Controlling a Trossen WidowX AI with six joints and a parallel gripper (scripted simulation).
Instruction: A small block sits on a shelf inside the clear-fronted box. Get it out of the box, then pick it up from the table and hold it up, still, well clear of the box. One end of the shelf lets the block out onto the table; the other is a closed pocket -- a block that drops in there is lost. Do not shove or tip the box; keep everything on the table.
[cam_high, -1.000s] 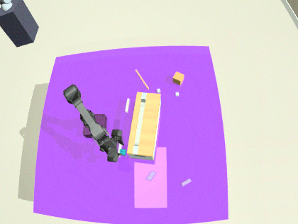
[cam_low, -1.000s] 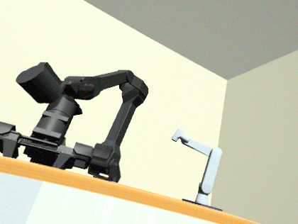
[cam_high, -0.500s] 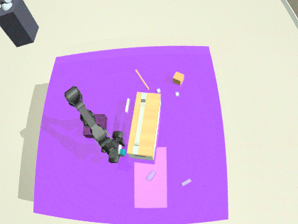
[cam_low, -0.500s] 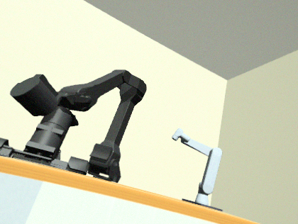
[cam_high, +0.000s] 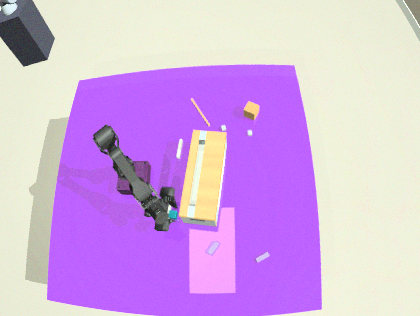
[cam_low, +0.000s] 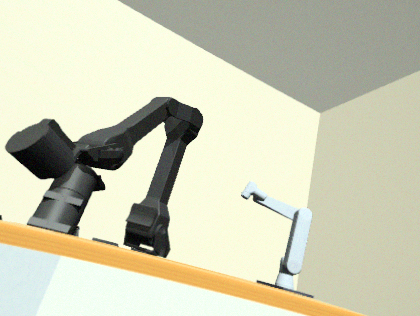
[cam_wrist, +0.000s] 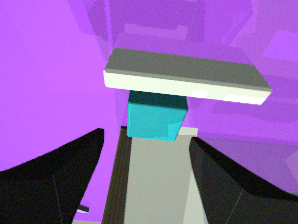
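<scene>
Now: the teal block 2 cm below my gripper tip, 1 cm to the left of it and 1 cm behind it. Round my gripper tip: orange cube 48 cm to the left, 38 cm ahead; thin orange stick 51 cm to the left, 13 cm ahead, 3 cm below; long orange box 15 cm to the left, 10 cm ahead, 3 cm above.
</scene>
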